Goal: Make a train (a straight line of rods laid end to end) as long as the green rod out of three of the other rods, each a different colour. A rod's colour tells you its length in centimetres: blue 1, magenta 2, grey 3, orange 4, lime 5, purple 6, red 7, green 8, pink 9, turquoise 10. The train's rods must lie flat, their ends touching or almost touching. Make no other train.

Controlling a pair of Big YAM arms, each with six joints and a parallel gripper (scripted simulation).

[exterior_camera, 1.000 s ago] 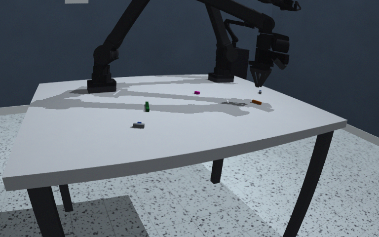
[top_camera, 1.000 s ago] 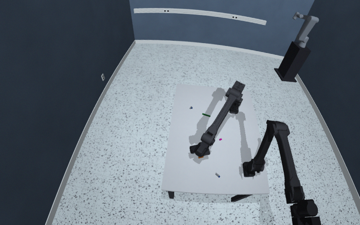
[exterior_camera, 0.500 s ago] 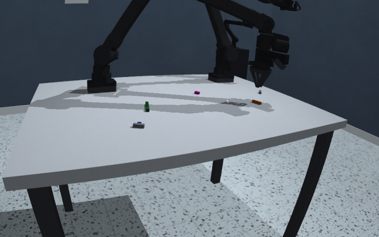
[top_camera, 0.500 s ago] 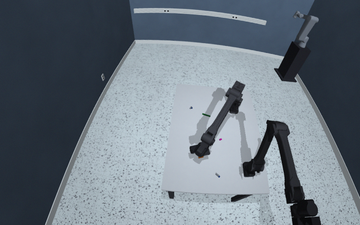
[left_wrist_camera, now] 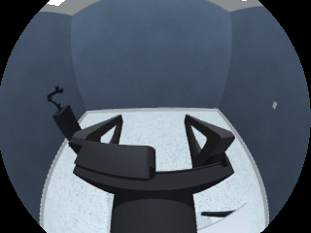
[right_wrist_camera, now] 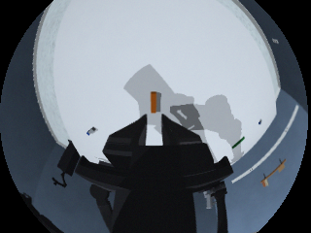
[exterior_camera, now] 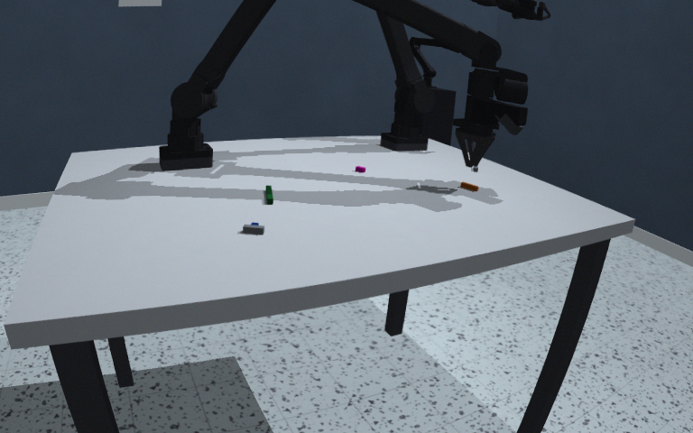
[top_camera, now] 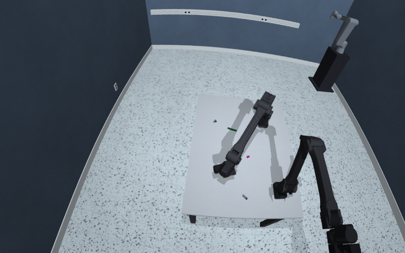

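The orange rod is 5 cm below my right hand. From my right hand the other things lie so: magenta rod 19 cm behind, 16 cm to the right, 5 cm below; green rod 42 cm to the right, 9 cm behind, 5 cm below.
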